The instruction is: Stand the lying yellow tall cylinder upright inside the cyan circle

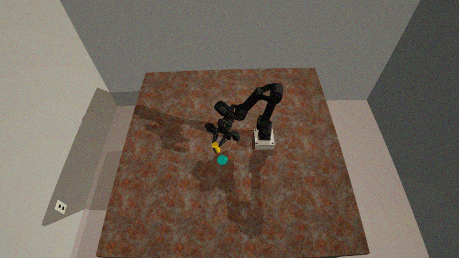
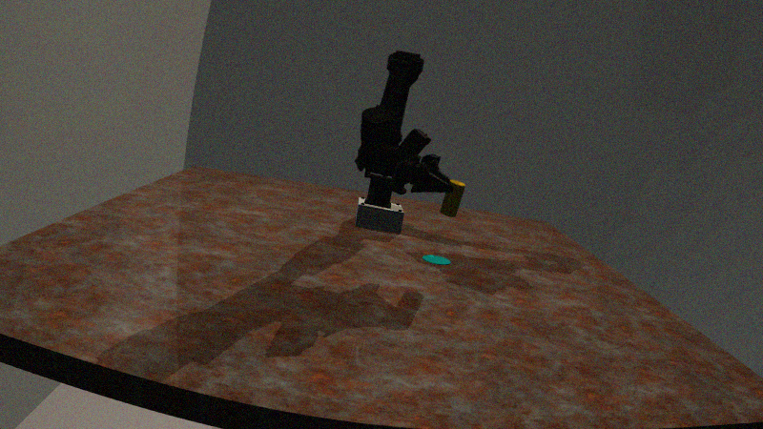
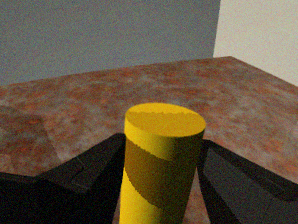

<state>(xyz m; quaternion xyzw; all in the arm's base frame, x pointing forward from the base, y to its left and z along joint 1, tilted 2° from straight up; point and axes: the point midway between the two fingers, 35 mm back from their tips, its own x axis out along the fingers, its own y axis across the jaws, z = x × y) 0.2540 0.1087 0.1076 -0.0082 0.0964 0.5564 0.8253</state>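
Now: the cyan circle 160 mm below my gripper tip, 30 mm behind it and 10 mm to the right of it. From my gripper tip the other things lie so: yellow tall cylinder 20 mm below.
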